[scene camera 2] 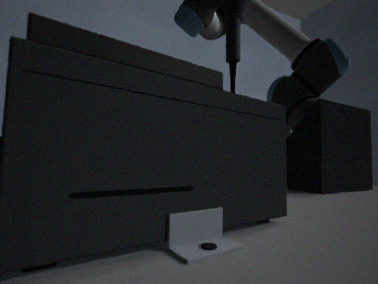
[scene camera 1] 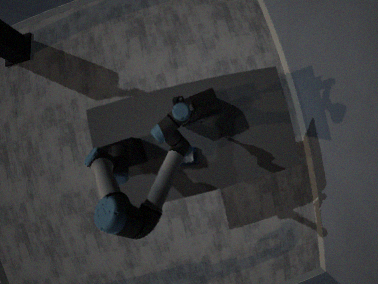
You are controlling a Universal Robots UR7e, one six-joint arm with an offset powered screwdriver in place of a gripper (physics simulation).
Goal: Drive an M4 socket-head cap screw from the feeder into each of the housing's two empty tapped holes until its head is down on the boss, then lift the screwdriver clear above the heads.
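The screw feeder (scene camera 1: 206, 100) (scene camera 2: 150, 150) is a dark box; it fills much of the scene camera 2 view. My screwdriver (scene camera 2: 232, 85) points straight down over the feeder's lower right end, its thin tip reaching the top edge and partly hidden behind it. In scene camera 1 the blue wrist covers the bit, beside the feeder's left end. Whether a screw is on the bit cannot be seen. The housing (scene camera 1: 189, 157) is a small pale part with blue around it, partly covered by my forearm; its holes are too small to make out. It does not show in scene camera 2.
A pale L-shaped bracket (scene camera 2: 195, 227) with a black disc stands at the feeder's front. A dark block (scene camera 1: 131, 151) (scene camera 2: 345, 145) stands by the arm's base. The table (scene camera 1: 260, 90) (scene camera 2: 325, 225) carries these. A black post (scene camera 1: 17, 48) is at the upper left.
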